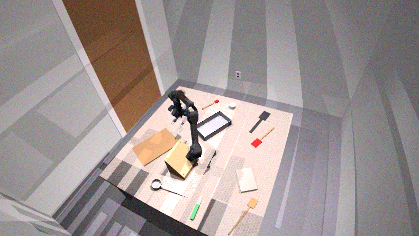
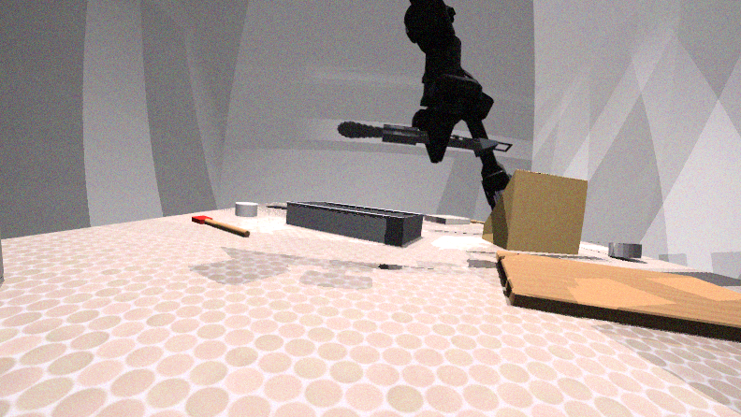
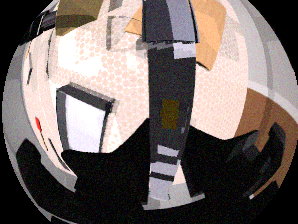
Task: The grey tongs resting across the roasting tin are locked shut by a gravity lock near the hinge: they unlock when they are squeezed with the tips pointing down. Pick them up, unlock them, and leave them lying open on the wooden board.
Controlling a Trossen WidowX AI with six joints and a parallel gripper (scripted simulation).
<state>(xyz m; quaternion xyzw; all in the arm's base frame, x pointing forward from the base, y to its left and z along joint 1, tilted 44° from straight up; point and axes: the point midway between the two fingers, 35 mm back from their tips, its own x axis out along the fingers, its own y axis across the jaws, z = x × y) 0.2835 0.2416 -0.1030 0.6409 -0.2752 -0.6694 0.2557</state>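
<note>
My gripper tip is 27 cm past the wooden board, 15 cm above it and 13 cm to the right of it. The rest, counted from my gripper tip: roasting tin: 24 cm to the right, 13 cm below, 13 cm ahead; cork-lidded jar: 42 cm ahead, 28 cm to the left, 12 cm below; red-tipped stick: 42 cm ahead, 15 cm below, 10 cm to the right.
</note>
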